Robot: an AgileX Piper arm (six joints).
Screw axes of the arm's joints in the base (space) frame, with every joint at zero. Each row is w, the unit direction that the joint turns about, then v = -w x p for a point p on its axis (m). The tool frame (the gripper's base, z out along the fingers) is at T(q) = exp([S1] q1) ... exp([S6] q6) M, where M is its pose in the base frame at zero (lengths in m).
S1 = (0, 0, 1, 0, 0, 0)
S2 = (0, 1, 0, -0.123, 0, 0)
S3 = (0, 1, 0, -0.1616, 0, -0.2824)
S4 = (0.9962, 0, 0.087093, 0, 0.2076, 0)
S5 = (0, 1, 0, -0.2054, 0, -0.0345)
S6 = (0.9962, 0, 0.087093, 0, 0.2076, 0)
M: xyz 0.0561 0 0.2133 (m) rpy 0 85 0 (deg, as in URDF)
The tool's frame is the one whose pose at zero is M.
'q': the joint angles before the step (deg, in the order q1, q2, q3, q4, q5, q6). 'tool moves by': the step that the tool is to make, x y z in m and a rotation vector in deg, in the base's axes. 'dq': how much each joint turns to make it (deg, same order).
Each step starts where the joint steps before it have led.
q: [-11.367 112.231 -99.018 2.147 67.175 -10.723]
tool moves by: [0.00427 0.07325 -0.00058 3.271 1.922 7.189]
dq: [9.602 0.000 -0.001 2.511 2.163 2.244]
